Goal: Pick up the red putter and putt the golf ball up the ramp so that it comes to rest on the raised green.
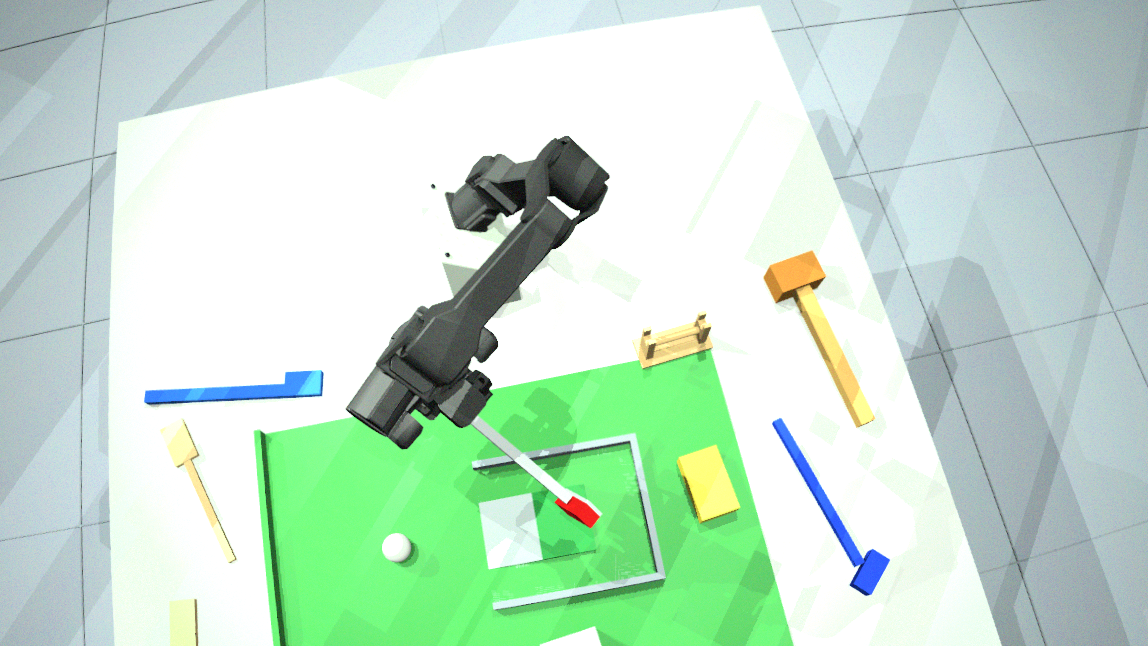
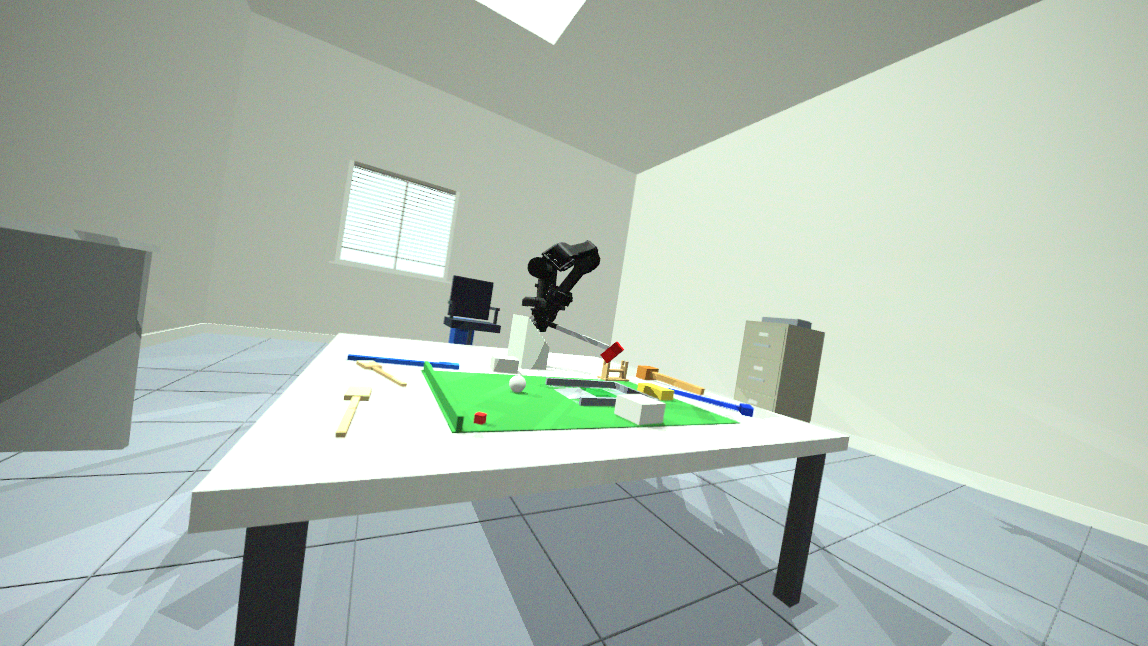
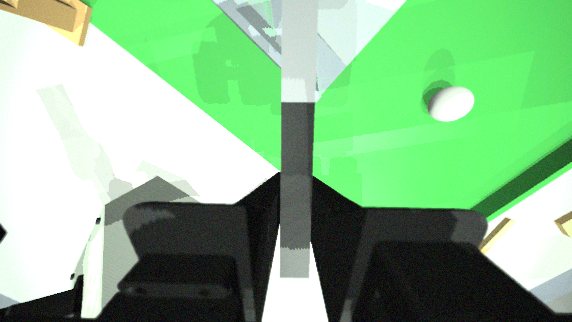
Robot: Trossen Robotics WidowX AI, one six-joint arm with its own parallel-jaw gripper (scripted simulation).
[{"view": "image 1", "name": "gripper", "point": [447, 401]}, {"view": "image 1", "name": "orange-headed mallet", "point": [796, 277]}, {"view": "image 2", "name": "gripper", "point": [542, 332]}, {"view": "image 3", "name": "gripper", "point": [292, 178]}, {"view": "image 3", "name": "white golf ball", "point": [450, 103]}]
